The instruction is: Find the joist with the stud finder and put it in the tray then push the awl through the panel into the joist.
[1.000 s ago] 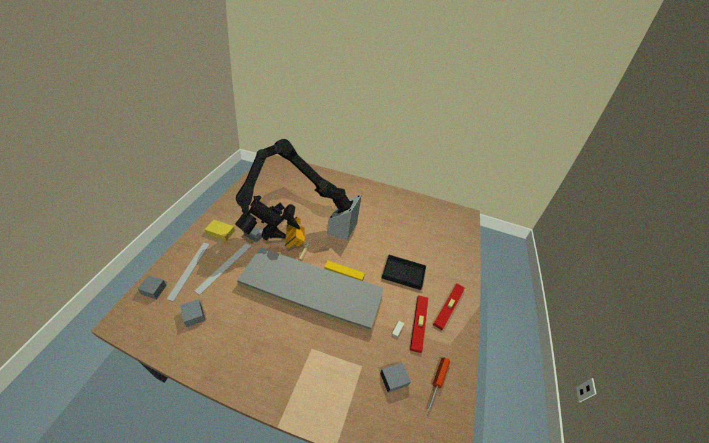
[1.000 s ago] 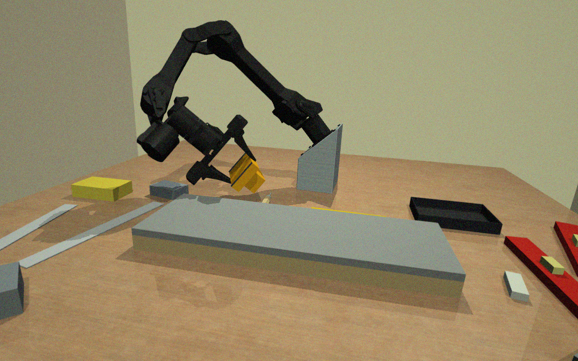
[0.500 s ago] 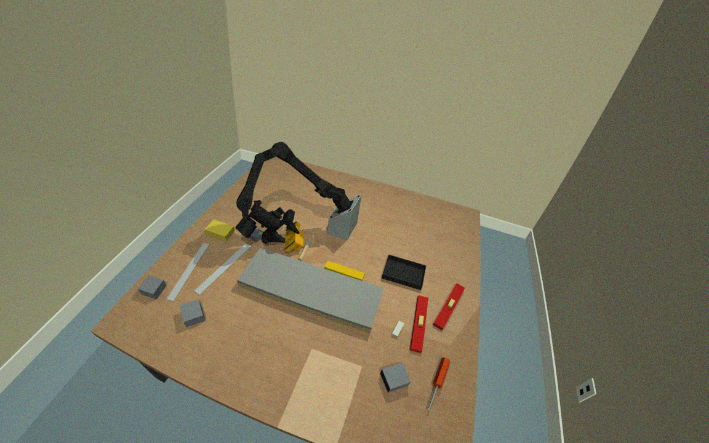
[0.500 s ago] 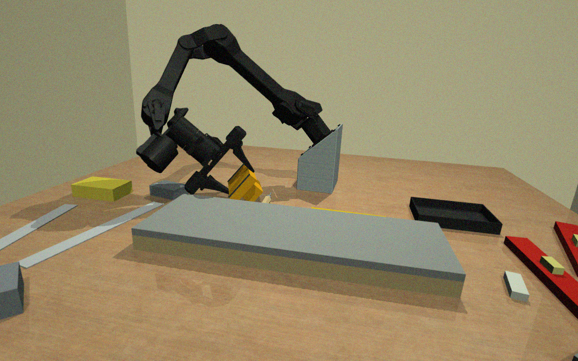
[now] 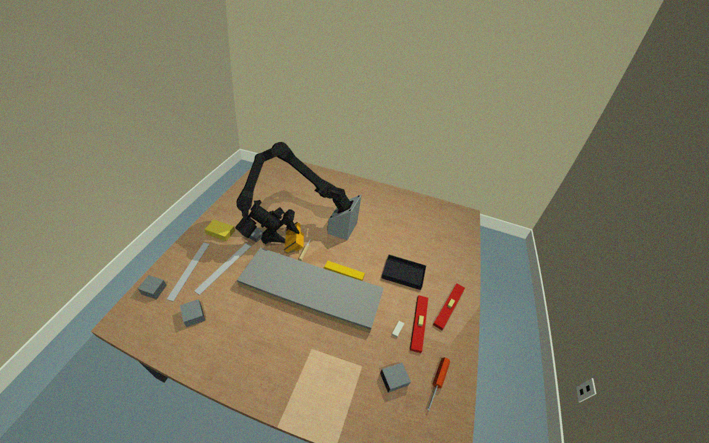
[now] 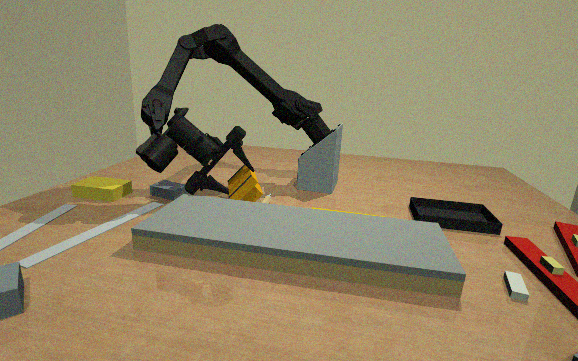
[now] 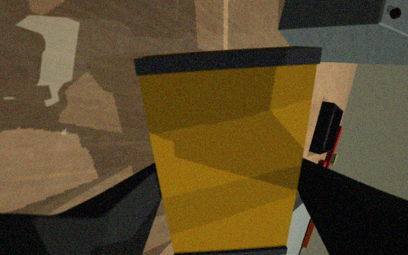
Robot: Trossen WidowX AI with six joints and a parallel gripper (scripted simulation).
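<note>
Right now my gripper tip is 2 cm past the yellow stud finder, 2 cm above it and 1 cm to the right of it. From my gripper tip the other things lie so: thin yellow bar 25 cm to the left, 6 cm ahead, 4 cm below; then awl 6 cm to the left, 4 cm below; then grey block 18 cm to the right, 3 cm below, 1 cm ahead.
</note>
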